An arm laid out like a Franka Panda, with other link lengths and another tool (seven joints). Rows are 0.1 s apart.
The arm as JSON. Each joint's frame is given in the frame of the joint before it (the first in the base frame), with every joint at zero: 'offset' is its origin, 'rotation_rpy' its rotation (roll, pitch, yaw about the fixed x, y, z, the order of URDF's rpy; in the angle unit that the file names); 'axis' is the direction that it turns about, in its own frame. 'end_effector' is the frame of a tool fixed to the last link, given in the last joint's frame.
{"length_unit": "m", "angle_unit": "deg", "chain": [
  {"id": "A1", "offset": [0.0, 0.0, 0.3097], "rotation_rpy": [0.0, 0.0, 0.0], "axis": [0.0, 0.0, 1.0]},
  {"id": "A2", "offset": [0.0, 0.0, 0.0], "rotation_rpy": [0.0, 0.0, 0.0], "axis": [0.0, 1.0, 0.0]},
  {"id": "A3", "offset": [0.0, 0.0, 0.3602], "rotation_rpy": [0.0, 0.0, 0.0], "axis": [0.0, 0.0, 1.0]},
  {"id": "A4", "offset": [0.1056, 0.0, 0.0], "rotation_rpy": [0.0, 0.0, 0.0], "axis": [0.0, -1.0, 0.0]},
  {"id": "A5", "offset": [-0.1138, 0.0, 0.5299], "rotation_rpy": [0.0, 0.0, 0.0], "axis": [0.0, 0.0, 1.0]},
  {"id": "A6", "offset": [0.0, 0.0, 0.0], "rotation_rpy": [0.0, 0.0, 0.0], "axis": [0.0, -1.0, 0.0]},
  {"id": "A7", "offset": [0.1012, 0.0, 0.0], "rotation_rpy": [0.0, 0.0, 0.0], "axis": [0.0, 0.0, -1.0]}
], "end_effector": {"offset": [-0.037, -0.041, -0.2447], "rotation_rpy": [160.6, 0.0, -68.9]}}
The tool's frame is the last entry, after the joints.
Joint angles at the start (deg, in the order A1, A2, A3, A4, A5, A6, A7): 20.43 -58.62 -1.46 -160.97 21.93 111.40 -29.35
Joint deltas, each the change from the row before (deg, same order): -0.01 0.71 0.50 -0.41 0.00 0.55 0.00; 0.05 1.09 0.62 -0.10 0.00 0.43 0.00; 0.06 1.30 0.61 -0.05 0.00 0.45 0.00; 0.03 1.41 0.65 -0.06 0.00 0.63 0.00; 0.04 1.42 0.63 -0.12 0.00 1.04 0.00; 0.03 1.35 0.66 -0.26 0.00 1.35 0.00; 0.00 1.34 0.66 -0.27 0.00 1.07 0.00; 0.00 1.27 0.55 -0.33 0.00 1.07 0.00; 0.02 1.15 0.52 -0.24 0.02 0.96 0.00; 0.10 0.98 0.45 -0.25 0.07 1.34 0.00; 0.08 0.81 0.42 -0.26 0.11 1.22 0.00
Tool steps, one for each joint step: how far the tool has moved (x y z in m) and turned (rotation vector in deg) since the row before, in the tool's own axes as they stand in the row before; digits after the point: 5 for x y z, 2 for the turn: 0.00079 -0.00119 0.00902 -0.77 -0.09 0.07; 0.00061 -0.00266 0.00855 -0.98 -0.16 -0.07; 0.00091 -0.00292 0.00946 -1.07 -0.27 -0.07; 0.00154 -0.00326 0.01001 -1.06 -0.20 -0.02; 0.00265 -0.00389 0.00988 -0.84 0.04 0.07; 0.00309 -0.00398 0.01040 -0.70 0.23 0.13; 0.00203 -0.00312 0.01117 -0.88 0.03 0.07; 0.00200 -0.00248 0.01133 -0.80 -0.02 0.10; 0.00149 -0.00261 0.00966 -0.69 0.01 0.04; 0.00213 -0.00360 0.00762 -0.27 0.34 0.09; 0.00160 -0.00312 0.00673 -0.18 0.32 0.09
